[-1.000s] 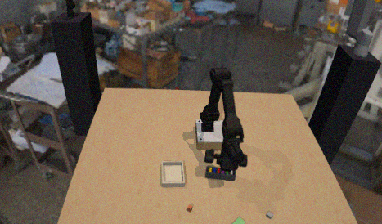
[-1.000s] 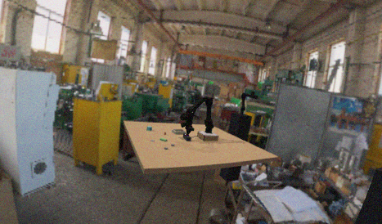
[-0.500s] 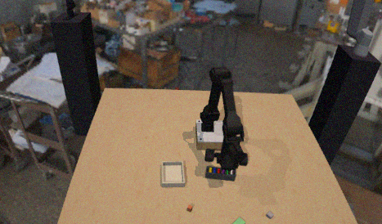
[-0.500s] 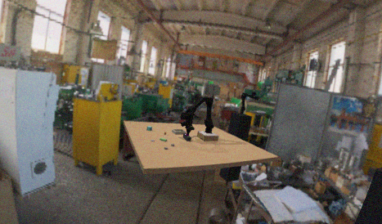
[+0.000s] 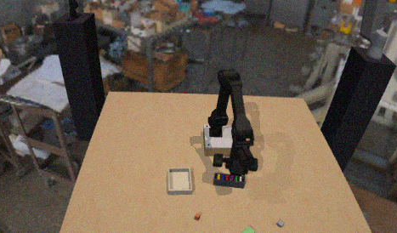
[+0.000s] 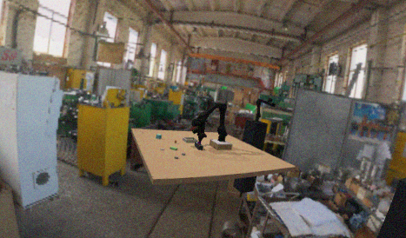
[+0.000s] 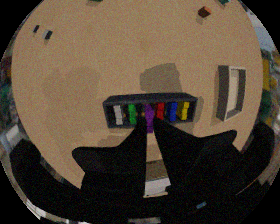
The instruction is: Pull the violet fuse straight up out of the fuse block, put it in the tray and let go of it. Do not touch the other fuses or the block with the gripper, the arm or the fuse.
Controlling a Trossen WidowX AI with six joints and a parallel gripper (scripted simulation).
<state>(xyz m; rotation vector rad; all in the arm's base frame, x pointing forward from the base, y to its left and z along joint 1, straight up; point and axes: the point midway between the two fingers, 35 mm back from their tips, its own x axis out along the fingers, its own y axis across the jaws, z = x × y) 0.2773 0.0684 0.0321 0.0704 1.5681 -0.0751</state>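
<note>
Now: the tray 1 cm ahead of my gripper tip, 23 cm to the right of it and 6 cm below it. From my gripper tip the other things lie so: green piece: 26 cm ahead, 5 cm to the left, 5 cm below; then violet fuse: 1 cm below; then orange cube: 19 cm ahead, 15 cm to the right, 5 cm below.
</note>
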